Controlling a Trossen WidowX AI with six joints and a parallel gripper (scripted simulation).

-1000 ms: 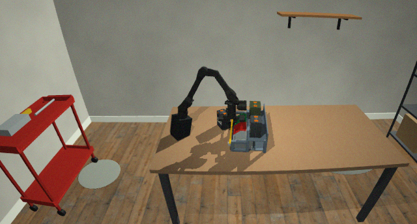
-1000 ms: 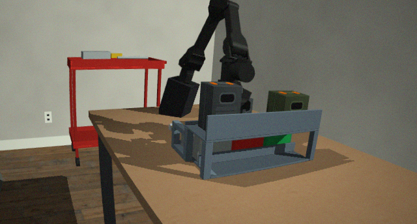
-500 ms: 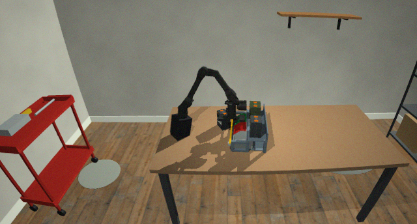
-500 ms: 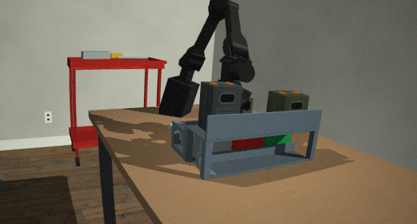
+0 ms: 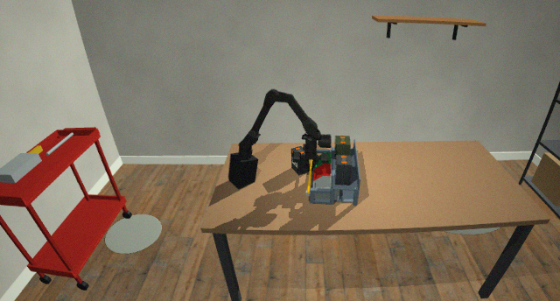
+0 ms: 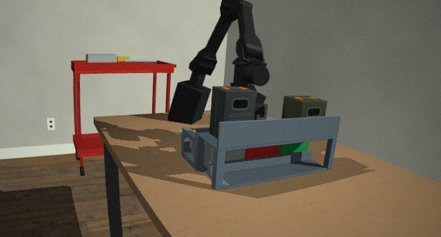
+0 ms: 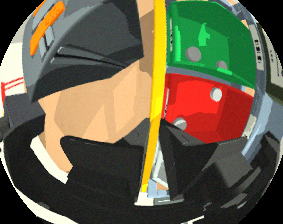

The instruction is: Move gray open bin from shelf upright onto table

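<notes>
Now: the red bin 9 cm ahead of my hand and 5 cm below it. The rest, counted from my hand: yellow stick (3 cm below); gray bin (11 cm to the right, 9 cm ahead, 5 cm below); green bin (12 cm to the left, 8 cm ahead, 5 cm below).
</notes>
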